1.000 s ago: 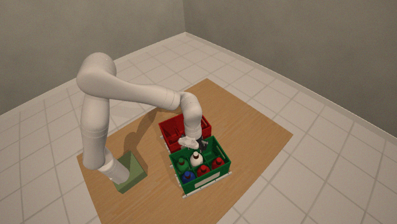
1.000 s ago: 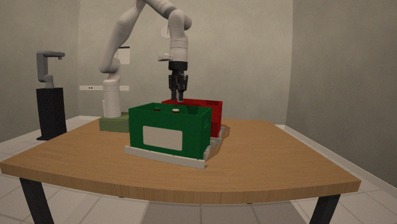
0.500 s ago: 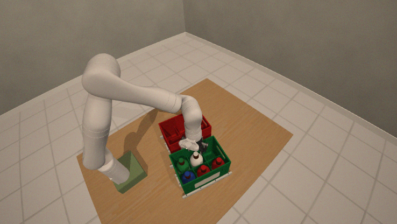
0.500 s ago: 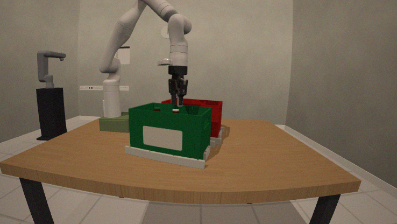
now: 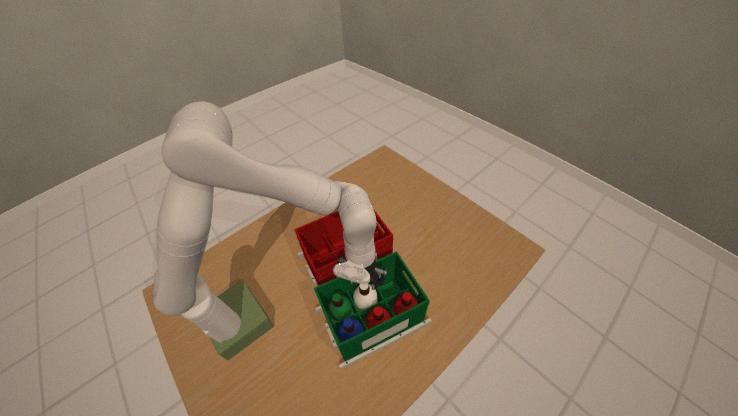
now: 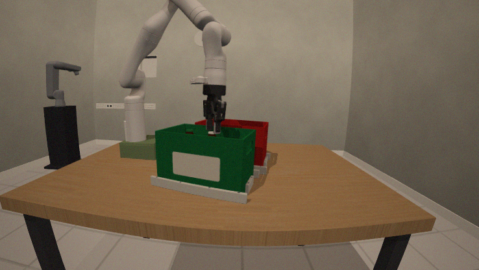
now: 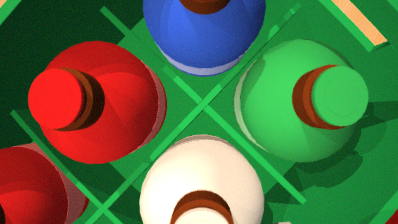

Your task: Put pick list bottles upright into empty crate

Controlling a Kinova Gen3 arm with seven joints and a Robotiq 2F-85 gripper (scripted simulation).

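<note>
Right now my hand is 90 mm above the white-labelled bottle. Round my hand: green crate (20 mm behind, 40 mm to the right, 90 mm below); then red-label bottle (40 mm behind, 80 mm to the right, 90 mm below); then green-label bottle (80 mm behind, 30 mm to the left, 90 mm below).
</note>
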